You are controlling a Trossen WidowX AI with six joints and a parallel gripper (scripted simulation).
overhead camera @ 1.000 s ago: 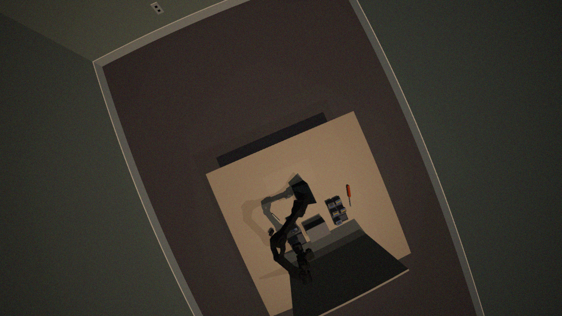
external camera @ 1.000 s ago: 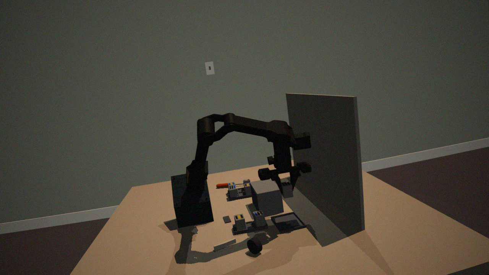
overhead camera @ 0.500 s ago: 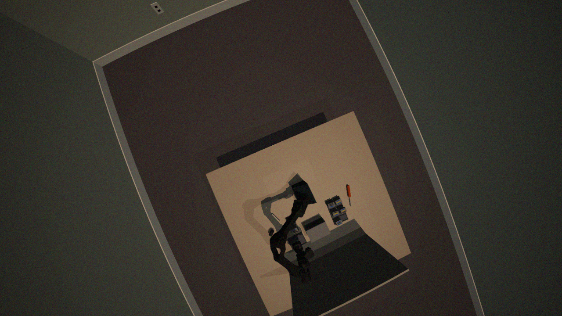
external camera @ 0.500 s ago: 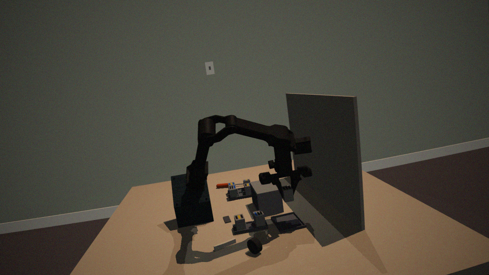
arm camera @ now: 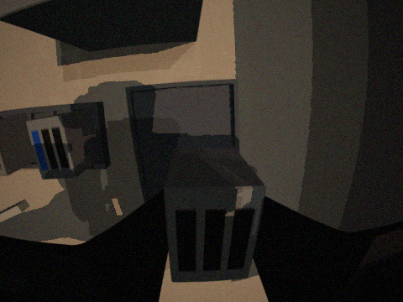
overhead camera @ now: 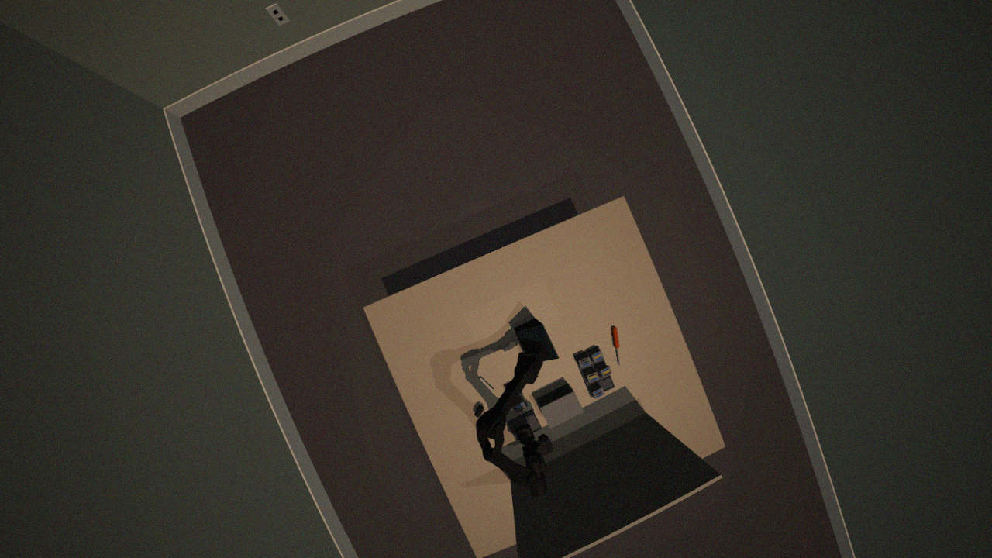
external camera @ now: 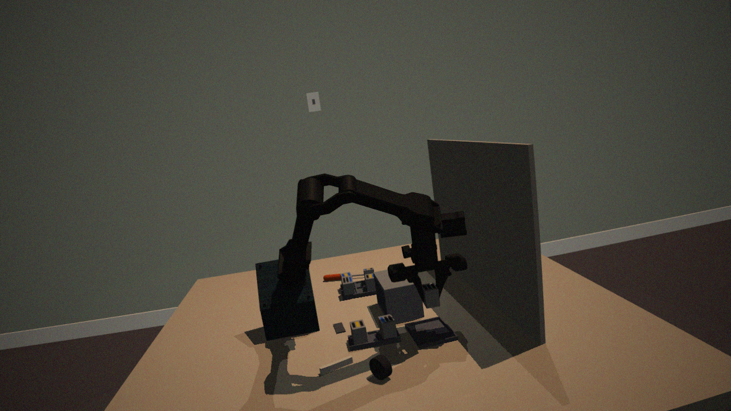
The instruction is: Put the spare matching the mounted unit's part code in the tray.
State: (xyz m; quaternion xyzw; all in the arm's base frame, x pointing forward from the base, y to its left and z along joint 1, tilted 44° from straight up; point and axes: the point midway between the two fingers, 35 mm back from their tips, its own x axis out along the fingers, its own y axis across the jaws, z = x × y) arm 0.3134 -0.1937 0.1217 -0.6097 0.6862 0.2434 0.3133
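The dark tray lies 10 mm behind my gripper tip and 80 mm below it. Also, from my gripper tip: mounted unit: 30 mm behind, 190 mm to the left, 40 mm below; grey spare: 20 mm above; black tape roll: 180 mm behind, 140 mm to the right, 60 mm below.
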